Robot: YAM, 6 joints.
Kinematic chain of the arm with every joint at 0, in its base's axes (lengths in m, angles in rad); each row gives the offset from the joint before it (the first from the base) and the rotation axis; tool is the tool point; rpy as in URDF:
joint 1: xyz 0 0 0.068 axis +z
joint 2: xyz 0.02 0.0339 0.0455 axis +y
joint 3: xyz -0.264 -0.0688 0 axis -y
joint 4: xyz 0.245 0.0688 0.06 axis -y
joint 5: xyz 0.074 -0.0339 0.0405 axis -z
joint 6: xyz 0.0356 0 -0.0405 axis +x
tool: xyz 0 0 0 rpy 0 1.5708 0
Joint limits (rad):
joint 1: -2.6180..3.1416
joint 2: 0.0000..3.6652
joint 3: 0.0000..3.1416
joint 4: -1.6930..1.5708
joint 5: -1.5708..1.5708
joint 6: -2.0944..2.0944
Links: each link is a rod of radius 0.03 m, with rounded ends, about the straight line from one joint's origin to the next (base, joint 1, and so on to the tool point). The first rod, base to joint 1, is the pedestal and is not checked.
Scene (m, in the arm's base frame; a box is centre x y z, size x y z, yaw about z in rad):
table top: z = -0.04
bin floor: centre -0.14 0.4 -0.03 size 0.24 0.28 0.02 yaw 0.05
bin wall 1: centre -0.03 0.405 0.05 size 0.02 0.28 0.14 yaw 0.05
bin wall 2: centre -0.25 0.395 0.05 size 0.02 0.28 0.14 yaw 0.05
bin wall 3: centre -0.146 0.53 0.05 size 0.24 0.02 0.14 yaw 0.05
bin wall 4: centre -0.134 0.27 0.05 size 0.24 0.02 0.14 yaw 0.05
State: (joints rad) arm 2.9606 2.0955 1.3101 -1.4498 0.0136 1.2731
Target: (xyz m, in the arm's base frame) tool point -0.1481 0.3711 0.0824
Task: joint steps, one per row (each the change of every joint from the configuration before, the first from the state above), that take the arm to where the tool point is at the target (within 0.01 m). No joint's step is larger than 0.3 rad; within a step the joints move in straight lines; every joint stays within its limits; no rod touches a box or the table.
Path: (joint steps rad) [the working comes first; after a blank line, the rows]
Joints at the target: 1.9596 2.3587 1.6540 -1.1734 0.1026 1.2731
Straight joint move there: touches bin wall 2, bin wall 4.

1: -0.2783 -0.1390 0.0530 0.1264 0.0406 -0.1314
2: -0.2783 -0.1390 0.0530 0.1264 0.0405 -0.1314
3: -0.2783 -0.1390 0.0530 0.1264 0.0406 -0.1314
4: -0.2783 -0.1390 0.0530 0.1264 0.0406 -0.1314
5: -0.2784 -0.1390 0.0530 0.1265 0.0406 -0.1314
6: -0.2783 -0.1390 0.0530 0.1264 0.0405 -0.1314
7: 0.1673 0.2743 0.0065 -0.1206 -0.0386 0.1971
8: 0.1672 0.2743 0.0064 -0.1205 -0.0386 0.1971
9: 0.1672 0.2743 0.0065 -0.1205 -0.0386 0.1971
10: 0.1672 0.2743 0.0065 -0.1205 -0.0386 0.1971

